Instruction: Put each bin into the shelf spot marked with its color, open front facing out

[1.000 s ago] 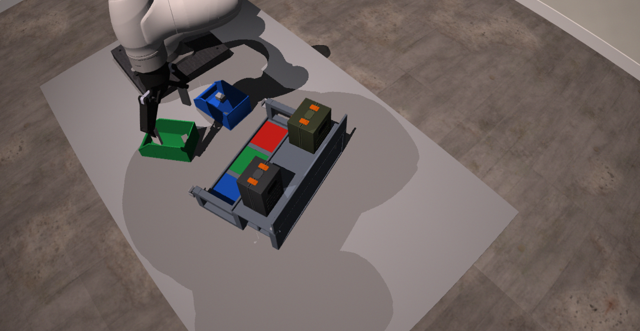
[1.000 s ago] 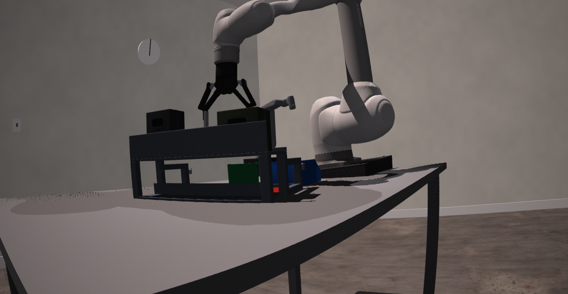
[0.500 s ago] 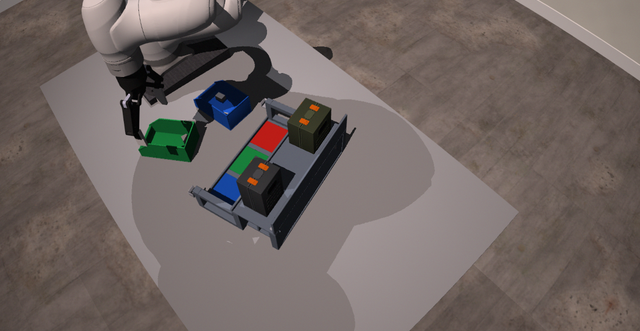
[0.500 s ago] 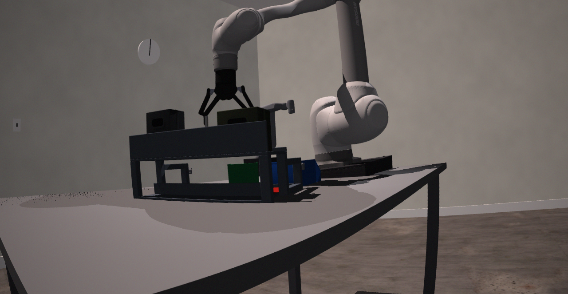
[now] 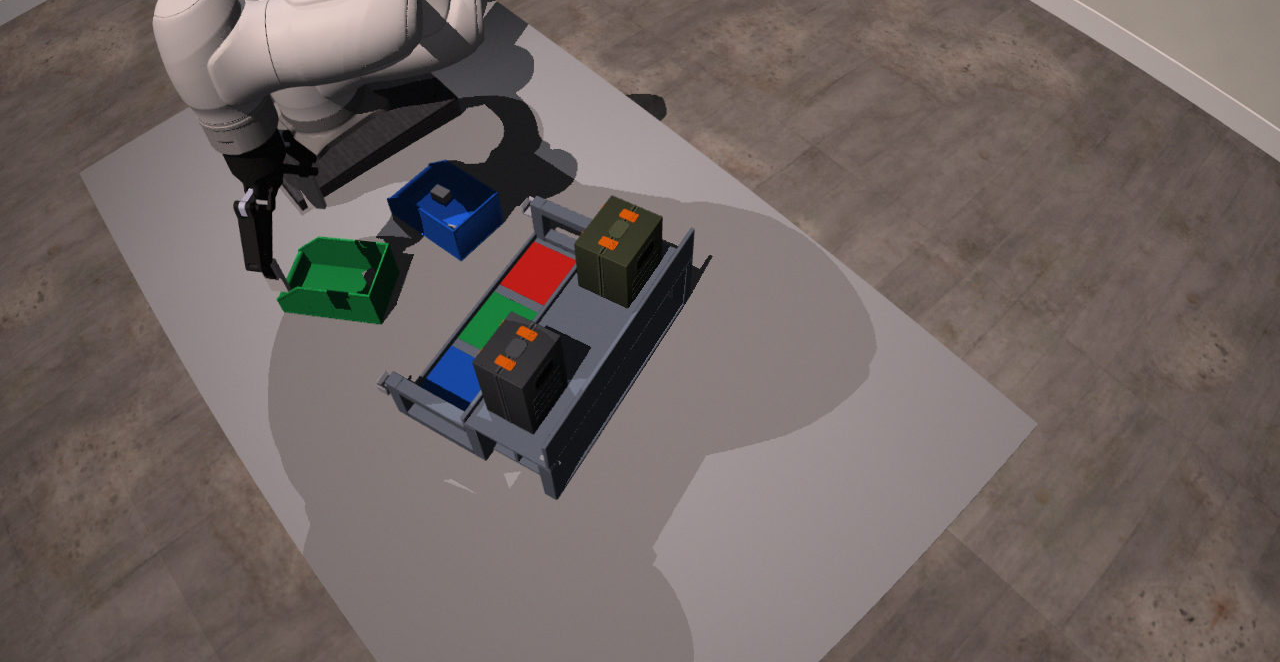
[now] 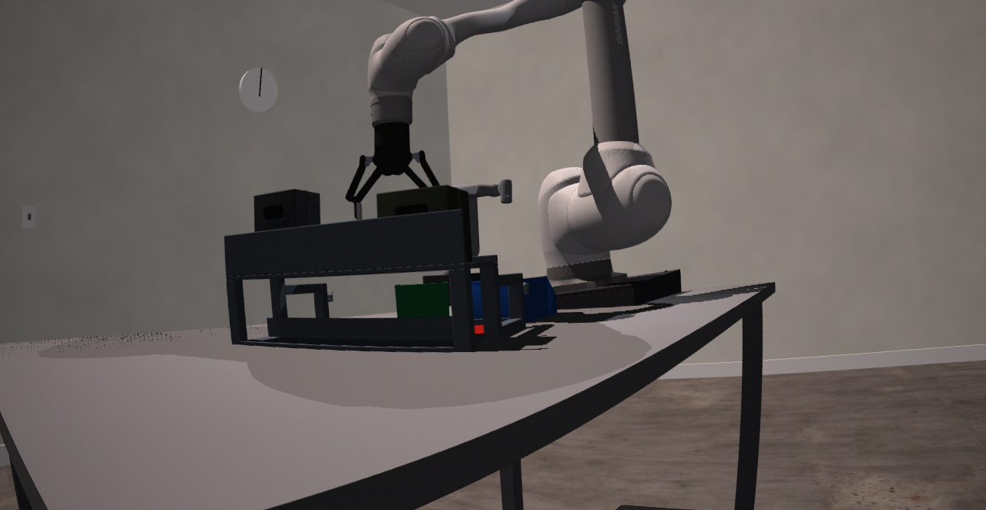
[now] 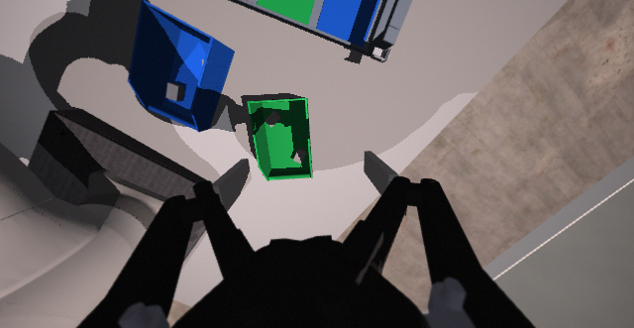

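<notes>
Right now my hand is 150 mm above the green bin, 40 mm to the right of it and 30 mm past it. Round my hand: olive case 320 mm to the left, 310 mm ahead, 40 mm below; black case 370 mm ahead, 100 mm to the left, 30 mm below; blue bin 250 mm to the left, 150 mm below, 30 mm behind.
</notes>
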